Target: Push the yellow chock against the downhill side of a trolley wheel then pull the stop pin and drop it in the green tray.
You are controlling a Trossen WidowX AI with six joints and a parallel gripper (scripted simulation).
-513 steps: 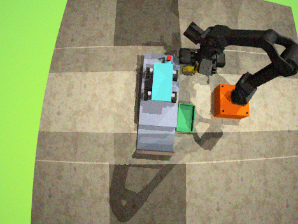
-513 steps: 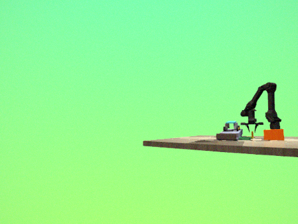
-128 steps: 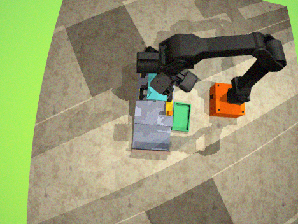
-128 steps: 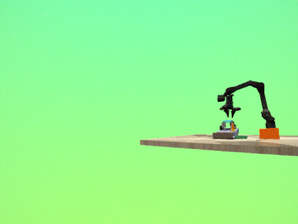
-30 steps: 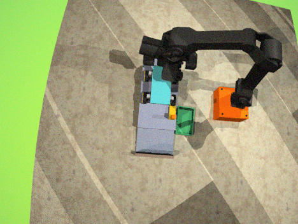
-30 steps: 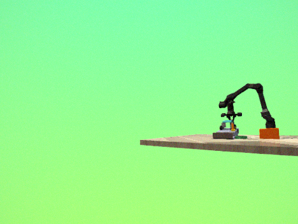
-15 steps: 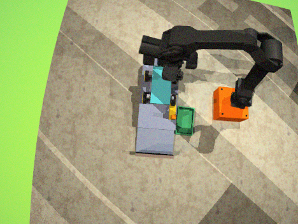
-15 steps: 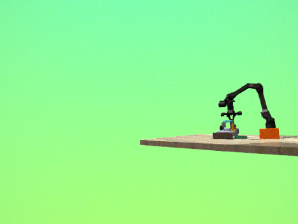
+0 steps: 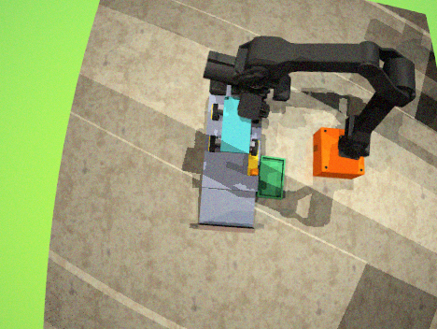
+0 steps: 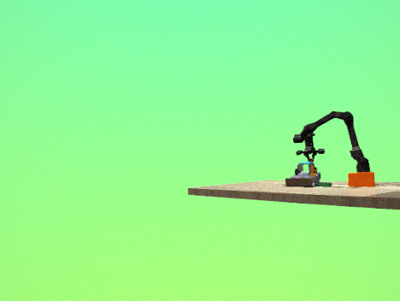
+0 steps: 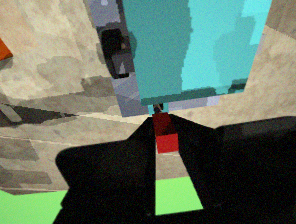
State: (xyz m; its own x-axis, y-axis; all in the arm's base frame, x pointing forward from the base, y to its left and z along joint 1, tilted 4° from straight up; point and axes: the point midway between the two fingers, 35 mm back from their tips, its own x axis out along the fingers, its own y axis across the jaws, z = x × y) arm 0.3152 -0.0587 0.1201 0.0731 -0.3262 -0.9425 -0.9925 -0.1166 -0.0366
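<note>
Right now the green tray is 12 cm behind my gripper tip, 19 cm to the left of it and 16 cm below it. Round my gripper tip: cyan trolley 1 cm ahead, 9 cm to the left, 4 cm below; red-headed stop pin right at my gripper tip; grey ramp 1 cm ahead, 10 cm to the left, 10 cm below.
</note>
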